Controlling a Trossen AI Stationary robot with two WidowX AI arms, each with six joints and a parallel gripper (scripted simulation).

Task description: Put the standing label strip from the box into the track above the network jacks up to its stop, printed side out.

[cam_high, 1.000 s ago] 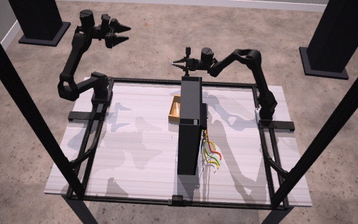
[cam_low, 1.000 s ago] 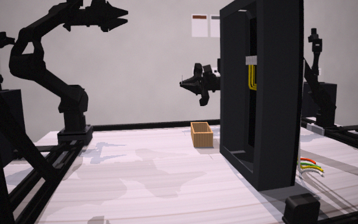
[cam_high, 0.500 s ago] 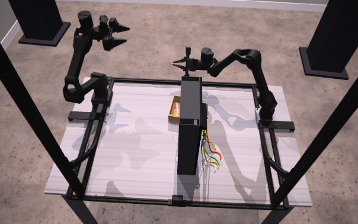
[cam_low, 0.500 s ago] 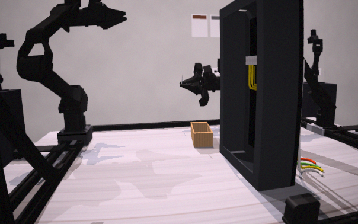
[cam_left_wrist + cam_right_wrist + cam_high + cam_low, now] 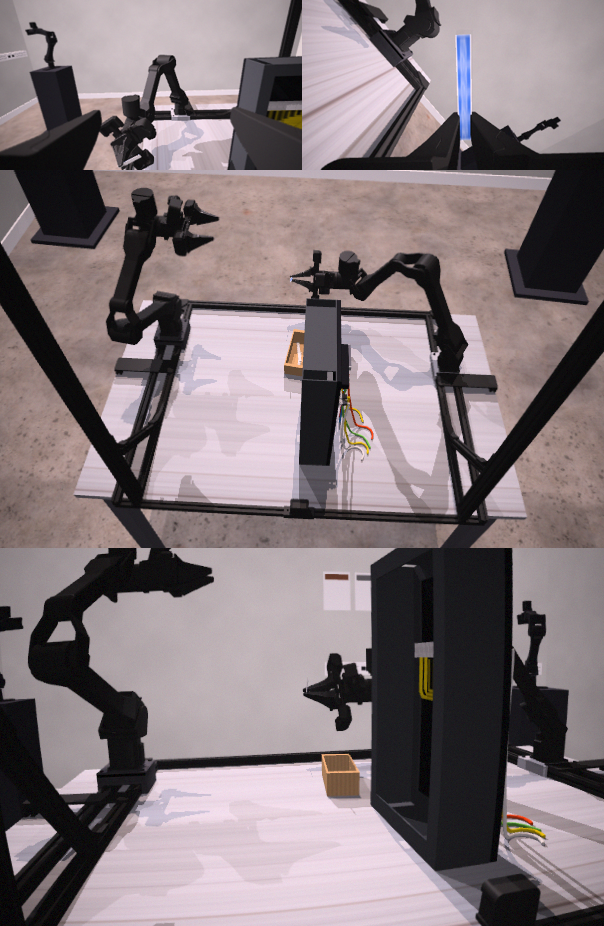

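My right hand is 3 cm to the right of the pale blue label strip, 2 cm past it and 1 cm below it. Round my right hand: black frame rail 45 cm behind, 23 cm above, 10 cm to the right; box 19 cm behind, 16 cm below, 2 cm to the right.
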